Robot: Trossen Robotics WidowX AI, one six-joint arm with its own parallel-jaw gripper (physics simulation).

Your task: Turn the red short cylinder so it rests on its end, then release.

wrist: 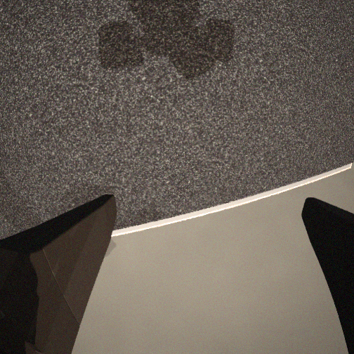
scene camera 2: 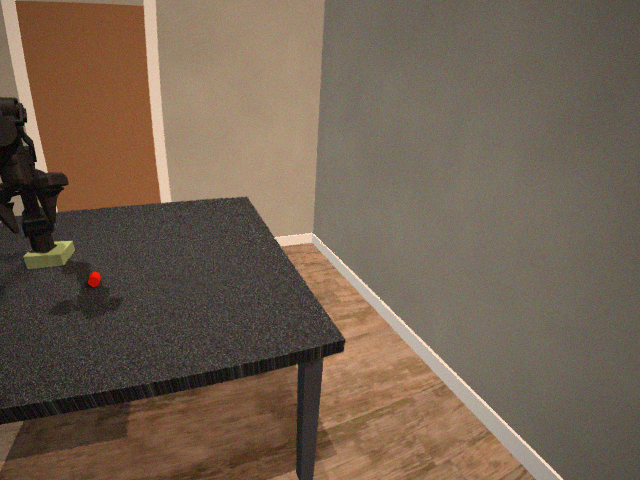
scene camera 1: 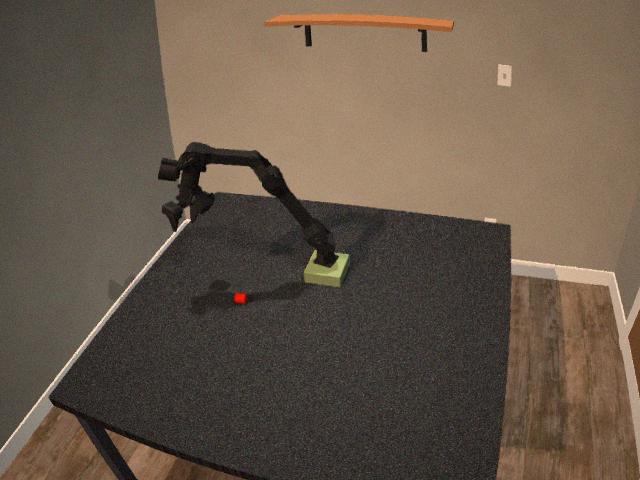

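Note:
The red short cylinder [scene camera 1: 240, 298] [scene camera 2: 94, 279] lies on its side on the dark table [scene camera 1: 361, 387] [scene camera 2: 206, 289], in front and to the left of the arm's base in scene camera 1. It does not show in the wrist view. My gripper [scene camera 1: 183, 225] [scene camera 2: 34, 226] [wrist: 214, 206] is open and empty, with its fingers wide apart. It hangs high above the table, well clear of the cylinder, with its fingers pointing down.
The arm stands on a green base block [scene camera 1: 323, 279] [scene camera 2: 46, 259] on the table, behind the cylinder in scene camera 2. An orange shelf [scene camera 1: 359, 20] is on the wall. The arm's shadow falls on the table around the cylinder.

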